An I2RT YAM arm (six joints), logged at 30 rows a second.
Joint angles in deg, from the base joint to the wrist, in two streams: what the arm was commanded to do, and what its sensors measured. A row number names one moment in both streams.
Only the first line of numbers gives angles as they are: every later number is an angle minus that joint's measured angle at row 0.
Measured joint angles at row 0: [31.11 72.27 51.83 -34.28 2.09 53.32]
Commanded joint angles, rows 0 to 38: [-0.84 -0.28 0.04 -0.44 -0.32 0.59]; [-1.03 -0.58 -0.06 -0.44 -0.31 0.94]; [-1.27 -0.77 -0.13 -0.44 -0.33 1.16]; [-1.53 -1.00 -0.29 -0.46 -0.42 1.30]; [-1.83 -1.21 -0.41 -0.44 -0.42 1.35]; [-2.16 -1.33 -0.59 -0.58 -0.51 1.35]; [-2.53 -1.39 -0.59 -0.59 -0.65 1.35]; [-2.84 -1.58 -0.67 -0.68 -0.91 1.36]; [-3.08 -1.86 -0.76 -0.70 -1.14 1.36]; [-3.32 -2.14 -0.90 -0.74 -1.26 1.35]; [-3.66 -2.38 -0.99 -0.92 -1.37 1.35]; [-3.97 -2.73 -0.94 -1.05 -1.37 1.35]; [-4.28 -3.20 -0.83 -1.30 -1.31 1.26]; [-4.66 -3.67 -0.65 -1.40 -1.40 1.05]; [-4.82 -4.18 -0.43 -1.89 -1.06 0.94]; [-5.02 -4.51 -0.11 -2.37 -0.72 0.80]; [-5.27 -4.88 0.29 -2.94 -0.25 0.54]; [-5.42 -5.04 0.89 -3.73 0.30 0.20]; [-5.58 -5.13 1.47 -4.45 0.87 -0.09]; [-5.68 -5.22 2.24 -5.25 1.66 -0.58]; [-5.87 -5.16 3.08 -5.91 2.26 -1.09]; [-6.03 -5.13 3.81 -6.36 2.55 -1.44]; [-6.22 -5.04 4.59 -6.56 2.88 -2.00]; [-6.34 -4.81 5.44 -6.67 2.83 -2.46]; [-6.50 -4.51 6.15 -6.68 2.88 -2.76]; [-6.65 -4.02 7.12 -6.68 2.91 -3.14]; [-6.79 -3.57 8.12 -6.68 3.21 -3.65]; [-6.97 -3.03 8.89 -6.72 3.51 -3.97]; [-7.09 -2.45 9.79 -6.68 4.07 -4.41]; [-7.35 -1.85 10.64 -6.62 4.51 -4.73]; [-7.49 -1.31 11.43 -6.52 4.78 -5.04]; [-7.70 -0.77 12.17 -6.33 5.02 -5.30]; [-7.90 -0.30 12.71 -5.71 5.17 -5.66]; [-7.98 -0.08 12.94 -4.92 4.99 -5.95]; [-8.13 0.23 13.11 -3.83 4.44 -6.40]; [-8.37 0.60 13.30 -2.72 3.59 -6.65]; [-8.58 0.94 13.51 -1.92 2.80 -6.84]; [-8.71 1.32 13.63 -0.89 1.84 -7.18]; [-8.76 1.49 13.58 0.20 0.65 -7.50]
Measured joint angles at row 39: [-8.26 0.83 12.37 -3.52 2.55 -5.40]
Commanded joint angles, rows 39 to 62: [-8.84 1.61 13.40 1.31 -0.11 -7.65]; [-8.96 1.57 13.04 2.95 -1.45 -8.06]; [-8.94 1.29 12.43 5.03 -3.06 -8.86]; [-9.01 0.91 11.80 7.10 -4.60 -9.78]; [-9.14 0.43 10.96 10.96 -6.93 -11.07]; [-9.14 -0.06 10.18 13.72 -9.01 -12.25]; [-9.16 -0.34 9.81 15.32 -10.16 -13.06]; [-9.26 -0.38 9.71 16.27 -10.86 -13.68]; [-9.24 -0.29 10.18 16.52 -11.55 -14.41]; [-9.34 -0.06 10.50 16.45 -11.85 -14.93]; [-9.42 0.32 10.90 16.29 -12.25 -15.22]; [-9.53 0.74 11.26 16.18 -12.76 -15.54]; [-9.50 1.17 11.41 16.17 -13.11 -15.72]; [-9.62 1.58 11.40 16.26 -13.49 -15.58]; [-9.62 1.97 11.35 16.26 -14.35 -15.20]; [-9.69 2.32 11.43 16.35 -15.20 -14.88]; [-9.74 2.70 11.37 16.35 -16.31 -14.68]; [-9.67 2.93 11.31 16.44 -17.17 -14.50]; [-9.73 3.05 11.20 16.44 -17.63 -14.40]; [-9.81 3.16 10.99 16.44 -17.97 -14.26]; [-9.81 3.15 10.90 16.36 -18.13 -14.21]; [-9.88 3.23 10.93 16.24 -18.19 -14.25]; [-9.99 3.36 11.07 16.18 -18.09 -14.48]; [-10.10 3.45 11.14 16.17 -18.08 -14.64]
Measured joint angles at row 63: [-9.59 3.37 10.52 14.97 -16.72 -13.66]
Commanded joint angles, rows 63 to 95: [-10.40 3.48 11.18 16.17 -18.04 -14.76]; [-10.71 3.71 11.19 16.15 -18.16 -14.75]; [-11.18 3.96 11.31 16.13 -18.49 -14.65]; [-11.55 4.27 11.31 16.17 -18.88 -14.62]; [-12.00 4.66 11.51 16.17 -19.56 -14.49]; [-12.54 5.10 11.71 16.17 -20.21 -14.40]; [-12.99 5.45 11.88 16.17 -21.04 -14.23]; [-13.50 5.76 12.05 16.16 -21.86 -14.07]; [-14.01 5.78 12.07 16.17 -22.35 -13.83]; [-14.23 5.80 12.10 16.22 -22.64 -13.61]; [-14.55 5.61 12.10 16.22 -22.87 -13.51]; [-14.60 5.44 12.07 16.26 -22.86 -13.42]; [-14.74 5.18 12.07 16.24 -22.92 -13.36]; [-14.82 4.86 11.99 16.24 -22.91 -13.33]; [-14.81 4.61 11.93 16.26 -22.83 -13.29]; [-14.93 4.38 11.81 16.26 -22.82 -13.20]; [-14.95 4.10 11.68 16.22 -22.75 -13.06]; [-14.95 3.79 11.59 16.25 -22.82 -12.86]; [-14.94 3.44 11.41 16.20 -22.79 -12.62]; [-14.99 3.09 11.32 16.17 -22.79 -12.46]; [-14.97 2.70 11.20 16.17 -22.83 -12.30]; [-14.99 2.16 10.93 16.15 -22.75 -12.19]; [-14.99 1.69 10.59 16.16 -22.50 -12.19]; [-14.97 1.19 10.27 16.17 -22.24 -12.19]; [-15.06 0.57 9.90 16.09 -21.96 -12.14]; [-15.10 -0.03 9.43 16.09 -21.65 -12.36]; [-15.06 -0.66 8.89 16.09 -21.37 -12.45]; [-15.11 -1.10 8.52 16.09 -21.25 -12.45]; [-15.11 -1.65 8.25 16.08 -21.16 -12.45]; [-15.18 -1.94 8.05 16.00 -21.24 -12.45]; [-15.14 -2.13 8.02 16.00 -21.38 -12.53]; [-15.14 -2.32 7.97 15.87 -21.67 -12.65]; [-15.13 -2.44 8.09 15.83 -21.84 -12.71]
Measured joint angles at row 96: [-14.79 -1.53 8.66 15.38 -22.12 -12.46]
